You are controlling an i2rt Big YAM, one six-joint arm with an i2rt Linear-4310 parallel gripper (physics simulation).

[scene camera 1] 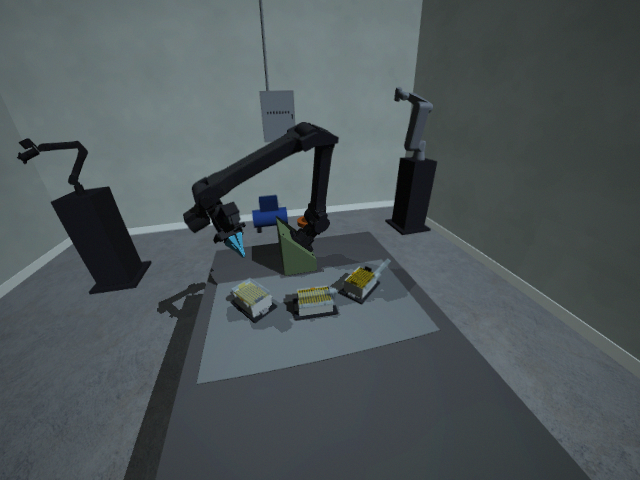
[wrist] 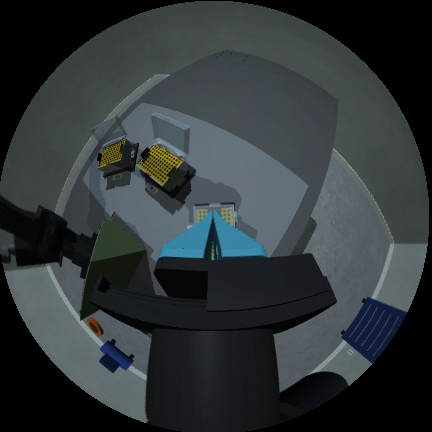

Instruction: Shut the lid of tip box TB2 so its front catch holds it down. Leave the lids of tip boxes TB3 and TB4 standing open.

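Tip box TB2 is the leftmost box in the scene view; its clear lid lies down over the yellow tip rack. Whether the front catch holds is too small to tell. Tip box TB3 is the middle box, with its clear lid standing open. Tip box TB4 is at the right in the scene view, with its clear lid standing open. My gripper is shut and empty, high above and behind TB2; its blue fingers hide part of TB2 in the wrist view.
The boxes stand on a light grey mat on the dark table. A green wedge-shaped mount stands behind them at the arm's base. Two other arms on black pedestals stand off the table, left and right.
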